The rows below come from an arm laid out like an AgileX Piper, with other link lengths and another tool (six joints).
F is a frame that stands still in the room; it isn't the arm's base.
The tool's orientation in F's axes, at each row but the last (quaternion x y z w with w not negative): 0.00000, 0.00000, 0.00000, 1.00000; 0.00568, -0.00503, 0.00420, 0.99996; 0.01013, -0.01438, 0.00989, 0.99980; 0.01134, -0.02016, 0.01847, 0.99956; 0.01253, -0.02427, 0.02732, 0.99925; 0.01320, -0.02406, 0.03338, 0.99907; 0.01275, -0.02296, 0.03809, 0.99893; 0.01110, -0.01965, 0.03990, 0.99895
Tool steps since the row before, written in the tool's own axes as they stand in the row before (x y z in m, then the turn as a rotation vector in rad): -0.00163, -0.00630, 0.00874, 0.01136, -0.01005, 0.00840; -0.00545, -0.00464, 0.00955, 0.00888, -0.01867, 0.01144; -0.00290, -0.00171, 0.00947, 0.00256, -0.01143, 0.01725; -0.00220, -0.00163, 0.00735, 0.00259, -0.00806, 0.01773; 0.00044, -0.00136, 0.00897, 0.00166, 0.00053, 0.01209; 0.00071, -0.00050, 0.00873, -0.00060, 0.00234, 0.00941; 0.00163, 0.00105, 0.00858, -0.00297, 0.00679, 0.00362; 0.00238, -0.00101, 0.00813, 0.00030, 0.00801, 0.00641
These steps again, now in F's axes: -0.00163, -0.00630, 0.00874, 0.01136, -0.01005, 0.00840; -0.00551, -0.00479, 0.00944, 0.00892, -0.01872, 0.01132; -0.00313, -0.00196, 0.00935, 0.00230, -0.01173, 0.01709; -0.00243, -0.00188, 0.00722, 0.00218, -0.00837, 0.01764; 0.00008, -0.00157, 0.00895, 0.00105, 0.00030, 0.01217; 0.00033, -0.00070, 0.00874, -0.00120, 0.00203, 0.00942; 0.00116, 0.00094, 0.00867, -0.00364, 0.00645, 0.00364; 0.00214, -0.00101, 0.00820, -0.00059, 0.00785, 0.00658
